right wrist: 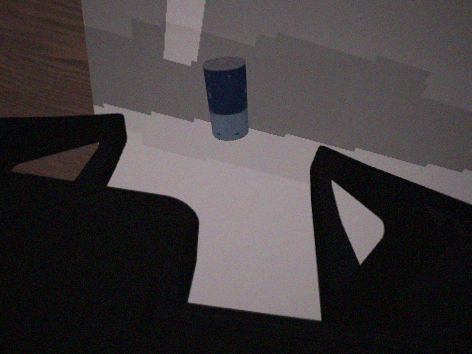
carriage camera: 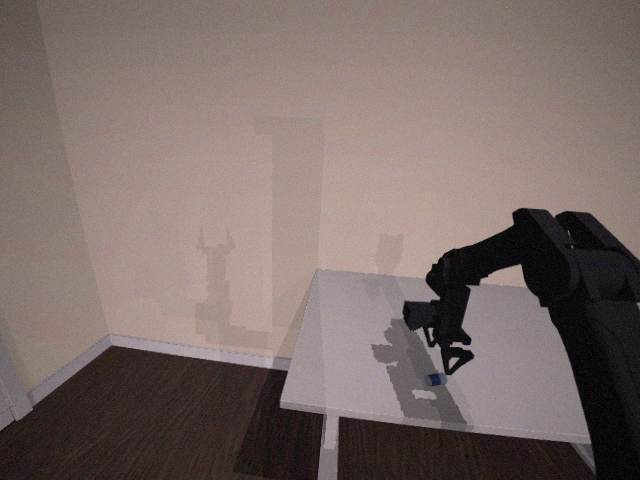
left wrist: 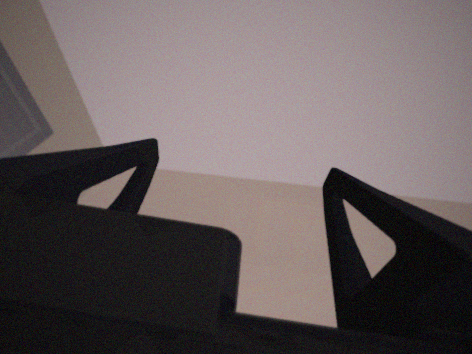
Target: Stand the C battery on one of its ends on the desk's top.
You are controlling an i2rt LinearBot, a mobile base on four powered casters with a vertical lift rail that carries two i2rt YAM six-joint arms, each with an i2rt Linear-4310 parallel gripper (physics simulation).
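Places are measured from the left arm's base along level axes (x ahead, y left, z up), in metres.
Pixels of known places: left gripper, between the fingertips: (left wrist: 242, 163); right gripper, between the fingertips: (right wrist: 220, 142) (carriage camera: 438, 360).
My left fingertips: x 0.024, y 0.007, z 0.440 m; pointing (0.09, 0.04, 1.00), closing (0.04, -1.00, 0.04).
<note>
Behind a point stands the place of what it marks.
The C battery (carriage camera: 436, 379) {x 0.406, y -0.635, z -0.078 m} (right wrist: 227, 95) {x 0.417, y -0.632, z -0.076 m}, dark blue with a light blue band and a grey end, lies on its side on the white desk's top (carriage camera: 361, 382) {x 0.405, y -0.447, z -0.102 m} (right wrist: 260, 240) {x 0.475, y -0.795, z -0.102 m}. In the carriage view its dark blue part is at the left and its light blue part at the right. My right gripper (carriage camera: 440, 359) {x 0.420, y -0.637, z -0.029 m} (right wrist: 220, 142) {x 0.420, y -0.637, z -0.029 m} is open and empty, just above and behind the battery in the carriage view. In the right wrist view the battery shows between and beyond the fingertips. My left gripper (left wrist: 242, 163) {x 0.024, y 0.007, z 0.440 m} is open and empty, away from the desk, facing the wall and ceiling.
The desk's front edge (carriage camera: 413, 419) {x 0.319, y -0.554, z -0.106 m} runs close to the battery in the carriage view, with dark wooden floor (carriage camera: 180, 413) {x 0.789, y 0.345, z -0.822 m} below and at the left. A beige wall (carriage camera: 206, 155) {x 1.157, y 0.276, z 0.434 m} stands behind the desk. Shadows of the arm fall across the desk top around the battery.
</note>
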